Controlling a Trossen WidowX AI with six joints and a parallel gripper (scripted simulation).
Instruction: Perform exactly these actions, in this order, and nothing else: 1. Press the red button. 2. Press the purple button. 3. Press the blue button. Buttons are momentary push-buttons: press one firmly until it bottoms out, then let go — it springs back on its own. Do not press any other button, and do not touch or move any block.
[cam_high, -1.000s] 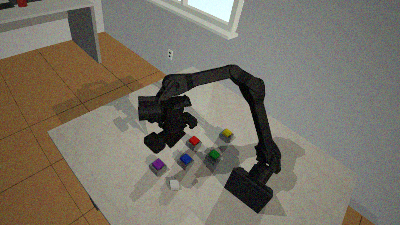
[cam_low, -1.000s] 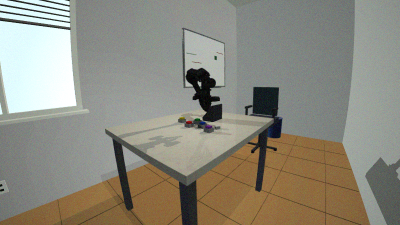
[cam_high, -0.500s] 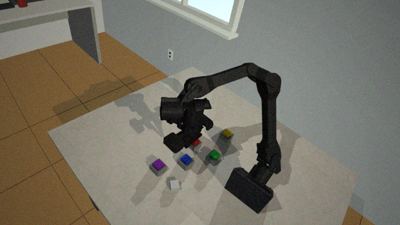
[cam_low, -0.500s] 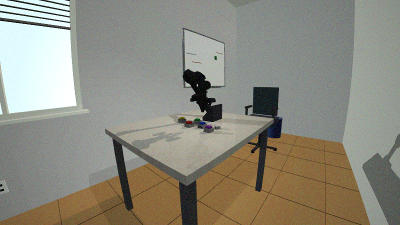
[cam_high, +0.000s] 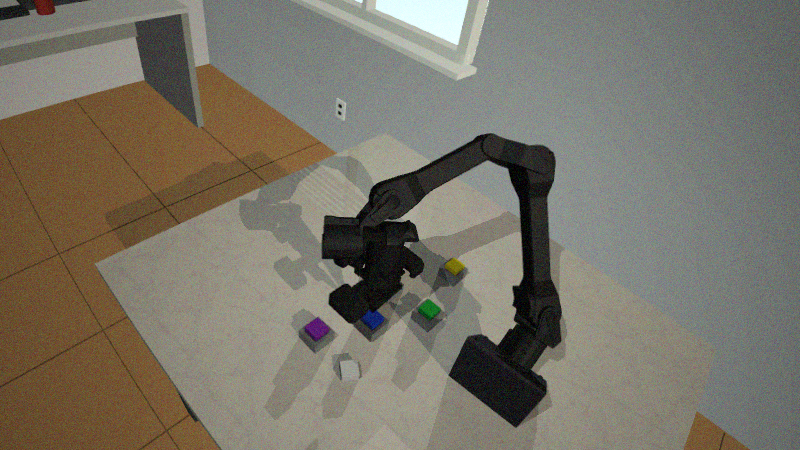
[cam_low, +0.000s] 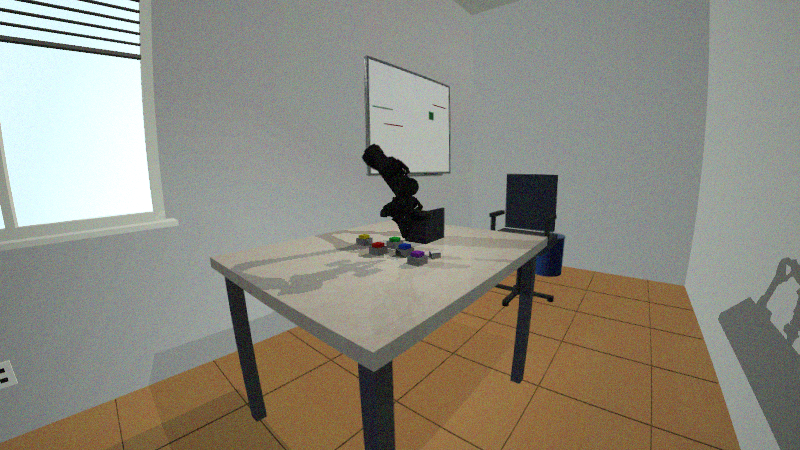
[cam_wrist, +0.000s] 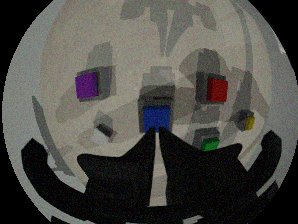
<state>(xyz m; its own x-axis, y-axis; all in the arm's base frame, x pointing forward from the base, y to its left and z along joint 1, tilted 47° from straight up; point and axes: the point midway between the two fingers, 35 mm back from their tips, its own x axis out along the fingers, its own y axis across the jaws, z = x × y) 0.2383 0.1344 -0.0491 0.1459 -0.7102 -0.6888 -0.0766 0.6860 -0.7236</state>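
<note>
Now: gripper tip 3 cm above the blue button. From my gripper tip the other things lie so: small grey block 5 cm behind, 9 cm to the left, 5 cm below; red button 5 cm ahead, 9 cm to the right, 3 cm below; purple button 4 cm ahead, 10 cm to the left, 3 cm below.
</note>
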